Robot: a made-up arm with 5 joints.
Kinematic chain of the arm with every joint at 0, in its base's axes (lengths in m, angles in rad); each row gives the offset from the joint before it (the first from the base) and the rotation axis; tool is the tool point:
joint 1: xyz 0 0 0.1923 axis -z
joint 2: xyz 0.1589 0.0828 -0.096 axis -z
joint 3: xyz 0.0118 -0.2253 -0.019 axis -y
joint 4: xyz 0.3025 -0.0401 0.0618 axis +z
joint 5: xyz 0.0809 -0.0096 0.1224 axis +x
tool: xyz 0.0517 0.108 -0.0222
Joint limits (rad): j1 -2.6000..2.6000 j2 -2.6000..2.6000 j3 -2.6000..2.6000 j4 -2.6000..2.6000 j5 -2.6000..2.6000
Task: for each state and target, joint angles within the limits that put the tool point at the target. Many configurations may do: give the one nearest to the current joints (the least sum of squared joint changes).
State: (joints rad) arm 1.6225 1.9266 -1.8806 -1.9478 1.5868
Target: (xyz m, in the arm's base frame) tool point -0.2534 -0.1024 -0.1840
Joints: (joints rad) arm 0.9135 1.2151 -1.8440 -2.3832 1.9122
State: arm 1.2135 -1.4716 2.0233 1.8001 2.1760
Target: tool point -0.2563 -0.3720 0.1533
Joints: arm 1.3355 -1.6086 2.2661 1.6991 2.1718
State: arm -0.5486 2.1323 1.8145 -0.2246 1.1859
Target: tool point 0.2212 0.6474 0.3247
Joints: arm -0.2913 2.6000 2.0739 -0.3955 1.3424
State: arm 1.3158 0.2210 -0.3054 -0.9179 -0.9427
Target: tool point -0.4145 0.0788 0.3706
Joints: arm 2.1153 0.7783 0.5244 -1.0178 -0.7268
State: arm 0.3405 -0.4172 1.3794 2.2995 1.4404
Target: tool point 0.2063 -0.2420 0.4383
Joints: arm 0.8564 -0.5811 0.4482 2.1555 1.6210
